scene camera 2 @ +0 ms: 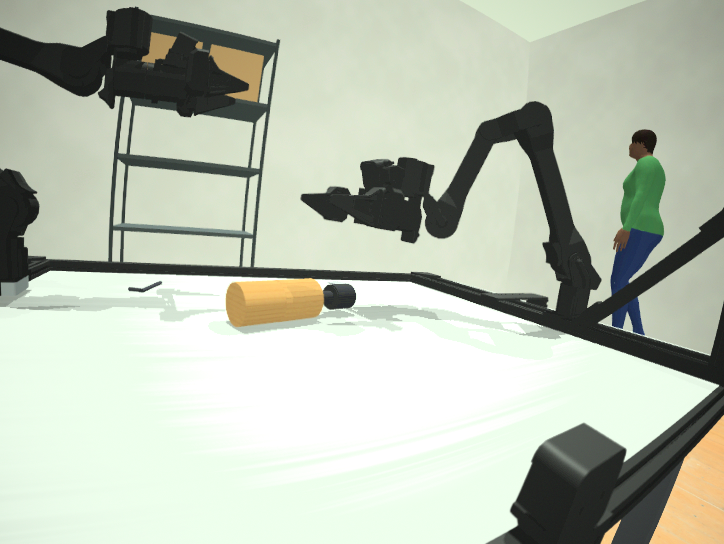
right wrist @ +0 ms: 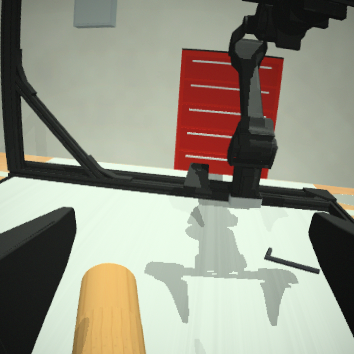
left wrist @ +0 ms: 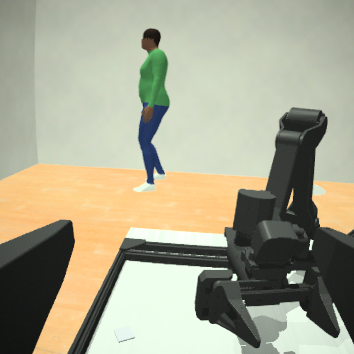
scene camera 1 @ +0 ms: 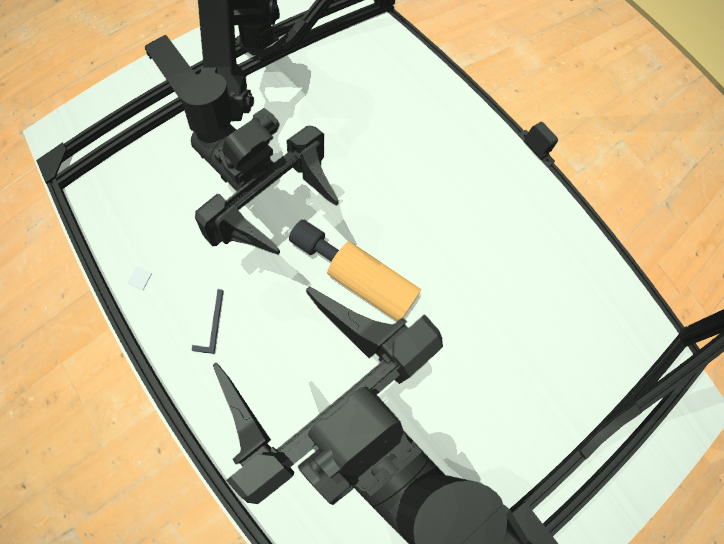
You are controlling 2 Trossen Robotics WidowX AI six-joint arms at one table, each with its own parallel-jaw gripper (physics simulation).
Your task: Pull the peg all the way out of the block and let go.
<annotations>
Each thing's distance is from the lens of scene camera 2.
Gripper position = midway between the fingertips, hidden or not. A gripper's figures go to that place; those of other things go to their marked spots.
my left gripper point(scene camera 2: 241, 94): 68 cm
my right gripper point(scene camera 2: 314, 197): 56 cm
wooden cylindrical block point(scene camera 2: 247, 303): 44 cm
</annotations>
